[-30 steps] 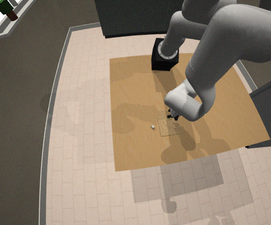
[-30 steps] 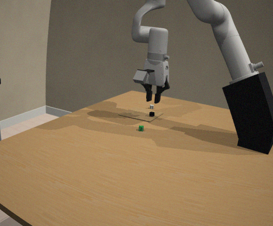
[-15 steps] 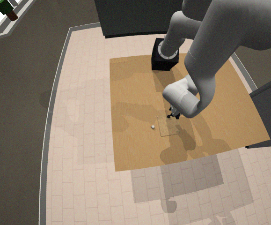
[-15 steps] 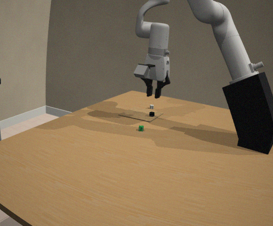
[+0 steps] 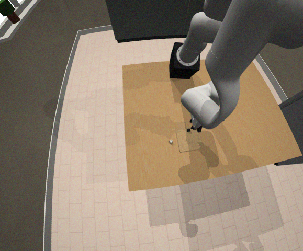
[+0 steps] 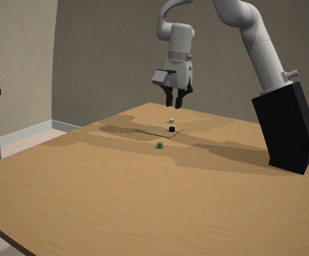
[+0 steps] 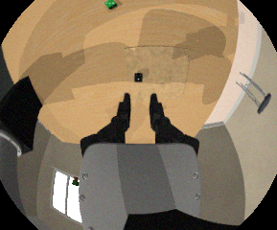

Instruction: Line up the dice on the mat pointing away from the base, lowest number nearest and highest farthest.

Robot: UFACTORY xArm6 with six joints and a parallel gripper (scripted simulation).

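My hand is 4 cm past the green die, 16 cm to the right of it and 11 cm above it. The rest, counted from my hand: white die: 6 cm ahead, 11 cm to the right, 11 cm below; thin tan mat: 5 cm ahead, 11 cm below; black die: 10 cm below.
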